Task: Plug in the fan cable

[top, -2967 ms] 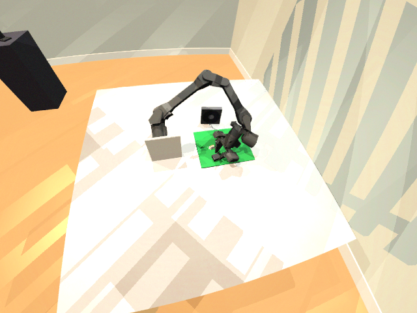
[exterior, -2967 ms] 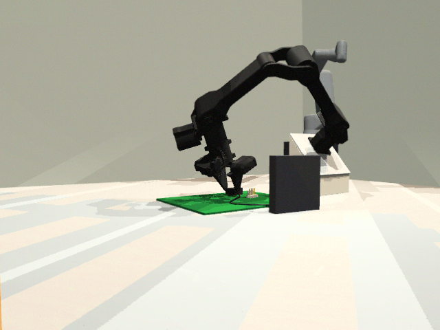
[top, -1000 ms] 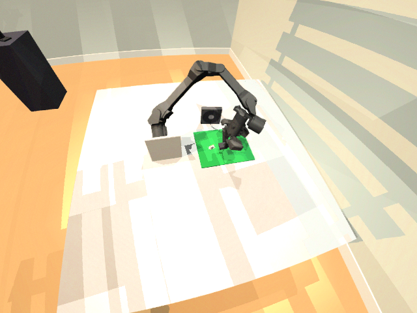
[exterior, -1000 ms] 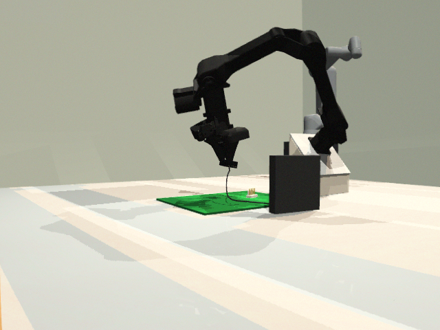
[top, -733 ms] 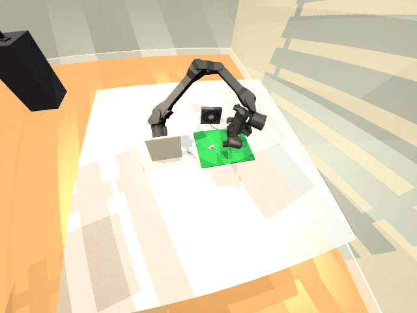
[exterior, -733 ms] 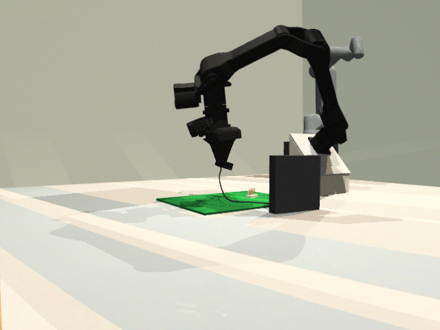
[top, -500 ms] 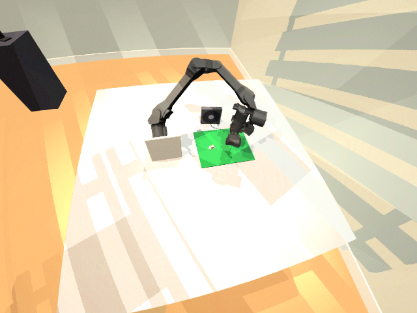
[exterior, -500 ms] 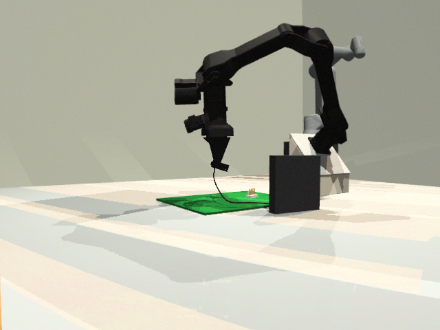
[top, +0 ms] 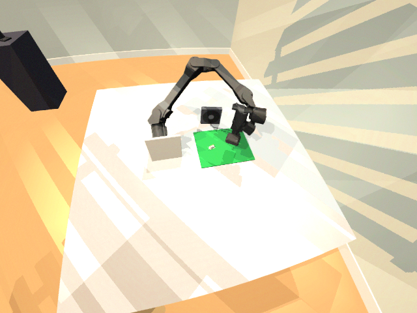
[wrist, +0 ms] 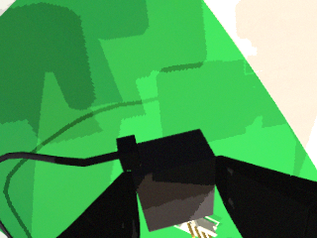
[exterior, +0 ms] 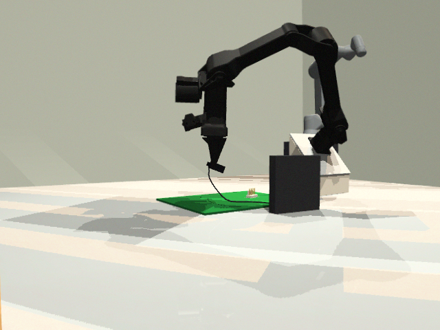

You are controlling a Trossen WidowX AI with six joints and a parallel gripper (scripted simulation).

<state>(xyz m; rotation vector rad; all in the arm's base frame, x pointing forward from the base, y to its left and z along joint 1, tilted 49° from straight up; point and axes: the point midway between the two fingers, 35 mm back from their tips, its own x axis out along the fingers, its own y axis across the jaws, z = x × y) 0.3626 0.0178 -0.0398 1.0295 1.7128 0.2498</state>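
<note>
My gripper tip is now 10 cm past the four-pin header, 3 cm to the right of it and 9 cm above it. Round my gripper tip: black fan: 7 cm behind, 21 cm to the left, 3 cm below; black plug: 1 cm behind, 1 cm below.
</note>
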